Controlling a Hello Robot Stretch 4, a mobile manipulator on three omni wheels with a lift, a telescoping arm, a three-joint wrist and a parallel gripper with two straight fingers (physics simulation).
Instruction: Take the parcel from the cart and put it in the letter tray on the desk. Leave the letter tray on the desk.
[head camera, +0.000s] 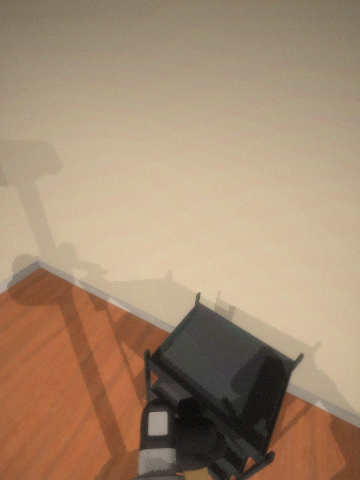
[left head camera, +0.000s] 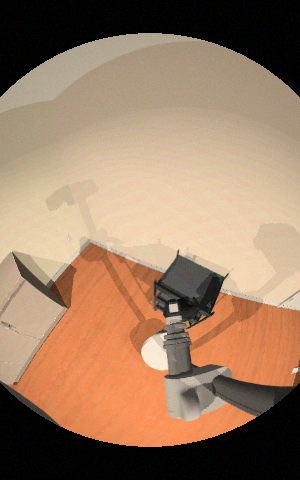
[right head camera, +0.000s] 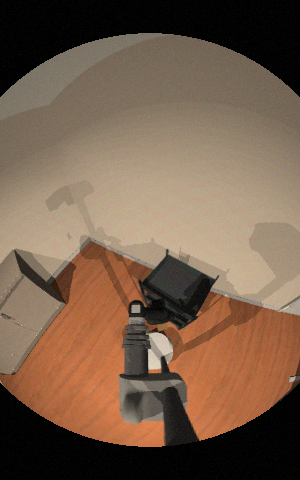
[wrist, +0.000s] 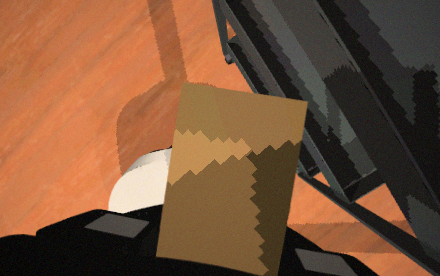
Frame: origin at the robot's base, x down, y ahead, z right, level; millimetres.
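Where they show: gripper, between the fingertips: (wrist: 222, 229); robot's base, origin of its link: (left head camera: 161, 350) (right head camera: 152, 349).
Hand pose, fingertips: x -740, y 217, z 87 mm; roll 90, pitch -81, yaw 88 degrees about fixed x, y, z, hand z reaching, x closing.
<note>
Each offset is from my fingertips to the top centre of the thing. "spot": to the spot under its first point.
The parcel @(dx -52, dy +11, dz -2 mm) (wrist: 220, 185) (head camera: 196, 474) is a tan-brown box. In the wrist view it stands out between the dark fingers, slightly tilted. My gripper (wrist: 222, 229) is shut on the parcel and holds it above the floor, beside the cart's near side. The black cart @(spot: dx +105, dy +363, dz +125 mm) (head camera: 210, 345) (left head camera: 187, 275) (right head camera: 172, 277) has a top board with thin corner posts and stands against the wall. In the wrist view its rails pass to the right of the parcel. The arm partly hides the gripper in the head views. The desk and the letter tray do not show.
A white round object (left head camera: 154, 352) (right head camera: 162, 350) (wrist: 142, 185) is low down near the arm (left head camera: 178, 355) (right head camera: 136, 355). A beige cabinet (left head camera: 32, 320) (right head camera: 30, 320) stands at the left by the wall corner. Beige walls rise behind the cart.
</note>
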